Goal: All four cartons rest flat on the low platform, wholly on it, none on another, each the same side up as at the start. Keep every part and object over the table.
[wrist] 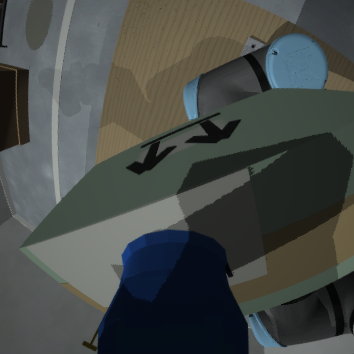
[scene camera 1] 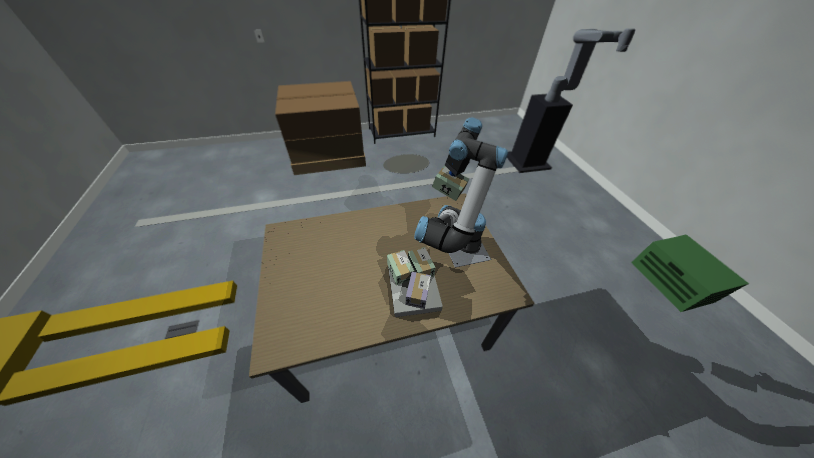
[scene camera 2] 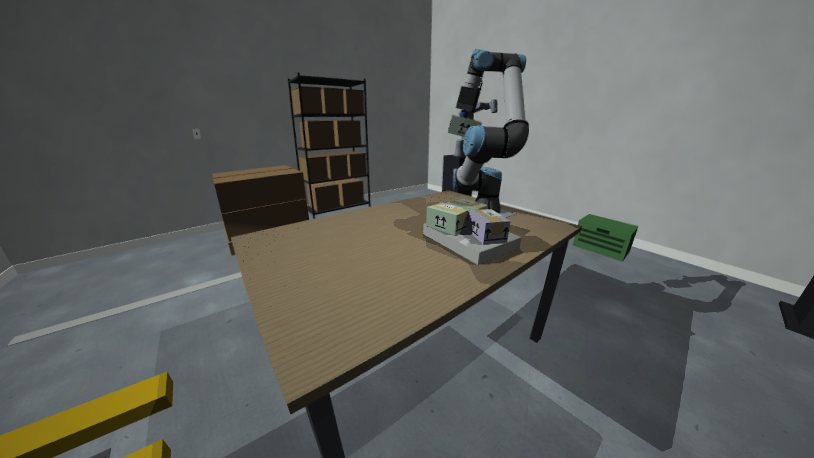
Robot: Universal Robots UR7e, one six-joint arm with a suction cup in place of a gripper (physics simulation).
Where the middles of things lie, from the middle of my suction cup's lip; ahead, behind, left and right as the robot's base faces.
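Scene:
My suction cup: 250 mm short of the low grey platform (scene camera 2: pixel 465 244), 310 mm to the right of it, 480 mm above it.

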